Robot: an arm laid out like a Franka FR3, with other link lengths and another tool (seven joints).
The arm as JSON. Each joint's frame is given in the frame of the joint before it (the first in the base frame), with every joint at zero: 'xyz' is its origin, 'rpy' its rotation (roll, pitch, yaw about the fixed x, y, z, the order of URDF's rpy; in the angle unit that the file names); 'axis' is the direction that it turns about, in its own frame. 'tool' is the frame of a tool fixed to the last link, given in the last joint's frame.
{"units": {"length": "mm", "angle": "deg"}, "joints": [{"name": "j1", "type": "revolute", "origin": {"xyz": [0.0, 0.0, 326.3], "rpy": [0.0, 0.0, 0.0]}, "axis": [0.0, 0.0, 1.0]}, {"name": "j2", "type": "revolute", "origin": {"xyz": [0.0, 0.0, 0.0], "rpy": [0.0, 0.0, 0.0]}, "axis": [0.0, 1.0, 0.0]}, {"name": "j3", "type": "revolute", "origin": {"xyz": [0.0, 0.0, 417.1], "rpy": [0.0, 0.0, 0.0]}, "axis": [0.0, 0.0, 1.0]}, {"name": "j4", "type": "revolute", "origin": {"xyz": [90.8, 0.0, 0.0], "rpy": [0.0, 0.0, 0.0]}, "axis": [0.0, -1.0, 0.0]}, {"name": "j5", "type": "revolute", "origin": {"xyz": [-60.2, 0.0, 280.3], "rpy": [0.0, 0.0, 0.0]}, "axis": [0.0, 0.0, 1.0]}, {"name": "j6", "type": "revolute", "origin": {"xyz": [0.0, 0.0, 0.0], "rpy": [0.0, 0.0, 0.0]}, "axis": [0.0, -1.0, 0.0]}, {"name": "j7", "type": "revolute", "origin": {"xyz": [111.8, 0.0, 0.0], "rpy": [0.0, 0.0, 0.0]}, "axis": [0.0, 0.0, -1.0]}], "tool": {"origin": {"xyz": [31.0, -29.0, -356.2], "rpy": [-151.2, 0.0, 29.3]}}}
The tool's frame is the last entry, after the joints.
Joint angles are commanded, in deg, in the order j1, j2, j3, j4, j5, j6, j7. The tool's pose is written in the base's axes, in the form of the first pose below.
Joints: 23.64 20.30 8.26 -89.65 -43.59 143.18 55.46
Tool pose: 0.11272 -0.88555 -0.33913 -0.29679 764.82 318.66 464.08
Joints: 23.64 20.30 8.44 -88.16 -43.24 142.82 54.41
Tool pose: 0.11252 -0.88168 -0.34336 -0.30346 768.57 321.90 477.83
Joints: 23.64 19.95 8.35 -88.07 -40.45 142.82 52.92
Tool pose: 0.12592 -0.88269 -0.33947 -0.29962 765.53 323.60 479.08
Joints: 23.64 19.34 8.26 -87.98 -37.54 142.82 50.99
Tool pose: 0.13883 -0.88212 -0.33840 -0.29679 761.82 325.59 484.20
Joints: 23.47 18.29 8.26 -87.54 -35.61 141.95 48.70
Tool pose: 0.14103 -0.88096 -0.34130 -0.29586 758.69 321.72 497.60
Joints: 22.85 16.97 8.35 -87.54 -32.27 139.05 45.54
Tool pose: 0.14229 -0.88898 -0.33542 -0.27743 750.34 305.40 498.78
